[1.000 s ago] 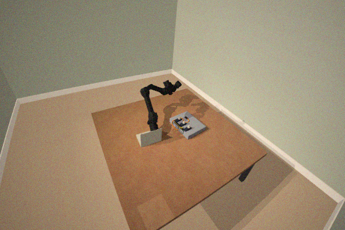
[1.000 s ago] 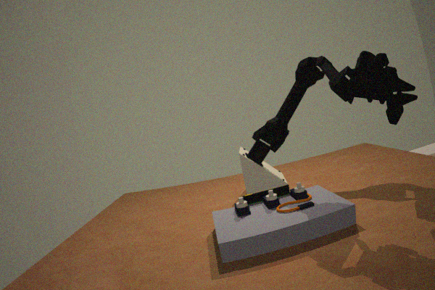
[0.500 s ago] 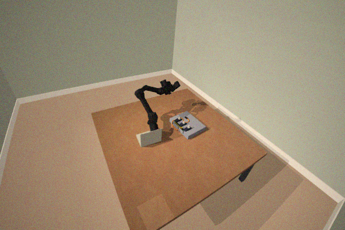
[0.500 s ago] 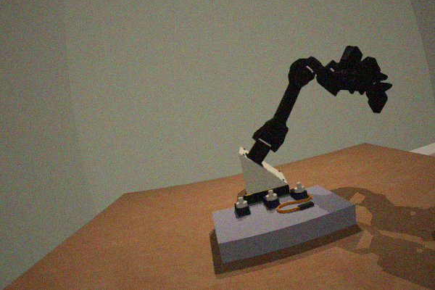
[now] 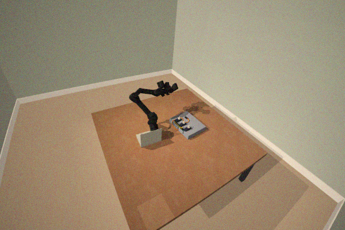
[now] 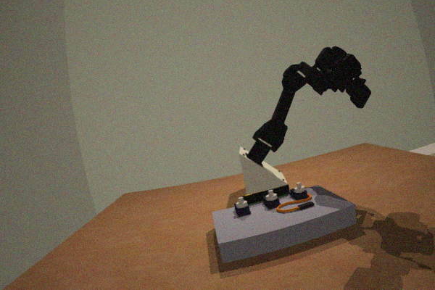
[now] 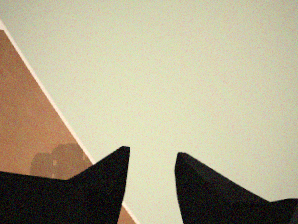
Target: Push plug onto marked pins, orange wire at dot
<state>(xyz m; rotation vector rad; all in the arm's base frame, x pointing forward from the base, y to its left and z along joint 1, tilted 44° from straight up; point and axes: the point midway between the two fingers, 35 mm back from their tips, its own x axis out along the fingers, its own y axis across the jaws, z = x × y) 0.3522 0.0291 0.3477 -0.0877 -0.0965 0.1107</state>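
Now: gripper tip 14 cm past the yellow band, 32 cm to the left of it and 24 cm above it. The rest, counted from my gripper tip: dark strip 14 cm behind, 27 cm to the right, 25 cm below.
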